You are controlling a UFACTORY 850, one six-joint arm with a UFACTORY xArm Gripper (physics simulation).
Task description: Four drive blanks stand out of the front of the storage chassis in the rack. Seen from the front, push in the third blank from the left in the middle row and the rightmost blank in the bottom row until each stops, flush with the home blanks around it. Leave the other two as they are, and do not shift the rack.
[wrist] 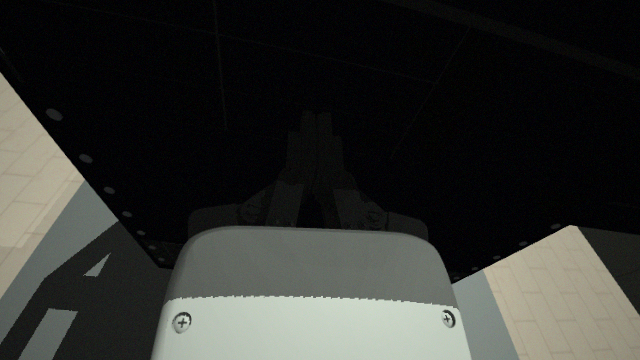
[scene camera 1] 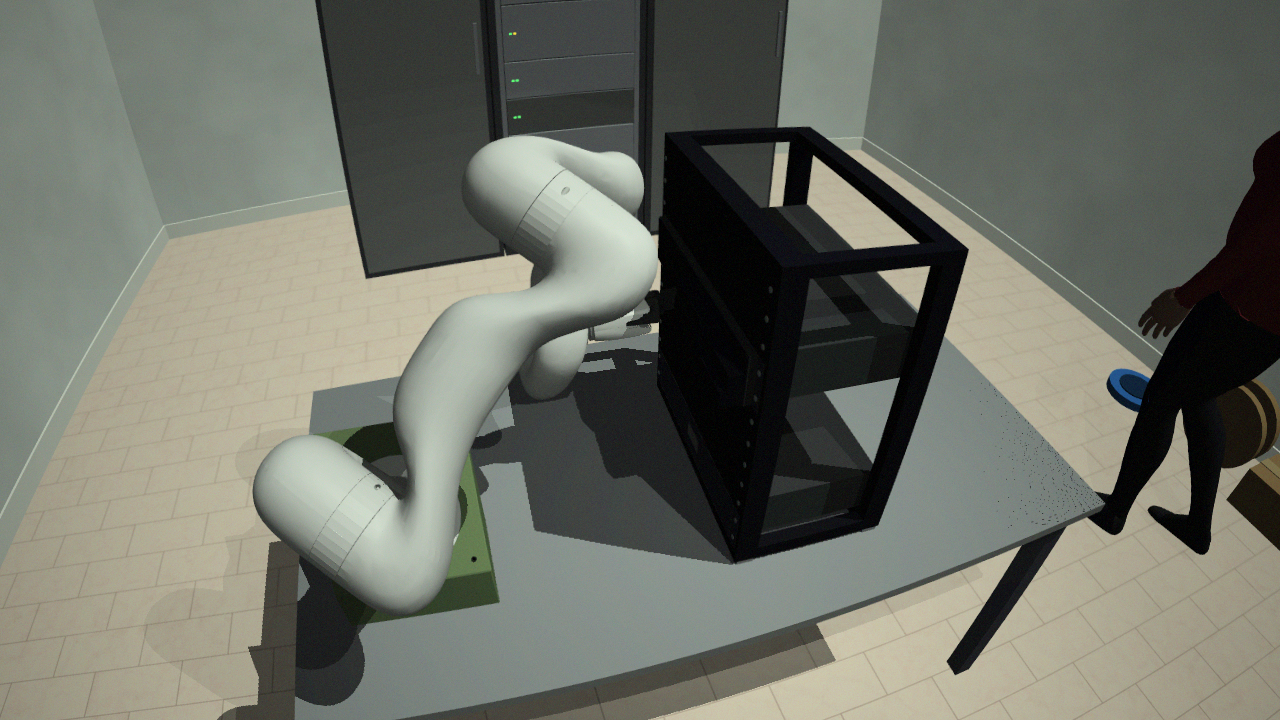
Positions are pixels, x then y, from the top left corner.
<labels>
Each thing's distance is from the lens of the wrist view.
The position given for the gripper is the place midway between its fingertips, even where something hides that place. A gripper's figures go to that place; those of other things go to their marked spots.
gripper [wrist: 313, 129]: 15 cm
black rack [wrist: 496, 131]: 14 cm
</labels>
